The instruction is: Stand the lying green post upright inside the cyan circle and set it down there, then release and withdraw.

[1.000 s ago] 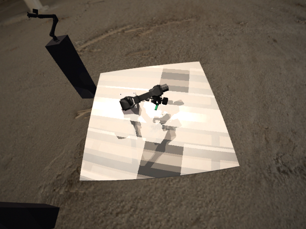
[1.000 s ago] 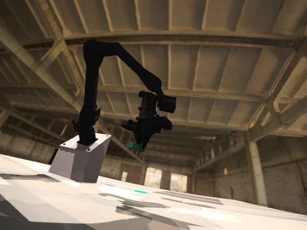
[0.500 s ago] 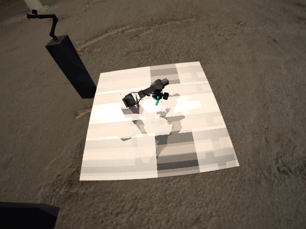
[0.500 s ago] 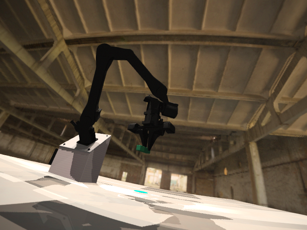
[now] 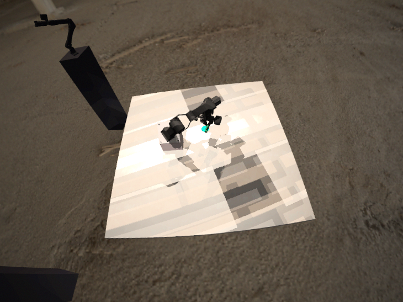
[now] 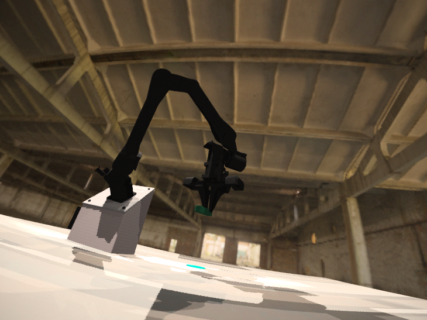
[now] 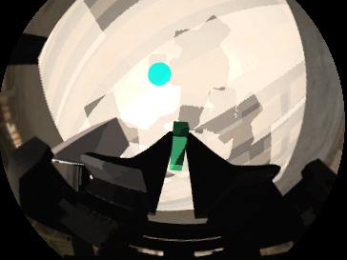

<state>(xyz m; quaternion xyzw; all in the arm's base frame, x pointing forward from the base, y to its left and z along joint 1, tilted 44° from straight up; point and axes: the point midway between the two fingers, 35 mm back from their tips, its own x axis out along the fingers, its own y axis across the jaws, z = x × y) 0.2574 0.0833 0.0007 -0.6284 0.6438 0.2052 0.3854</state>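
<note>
The cyan circle lies 15 cm below my gripper tip, 10 cm to the left of it and 4 cm behind it. From my gripper tip the other things lie so: green post (2 cm to the right).
</note>
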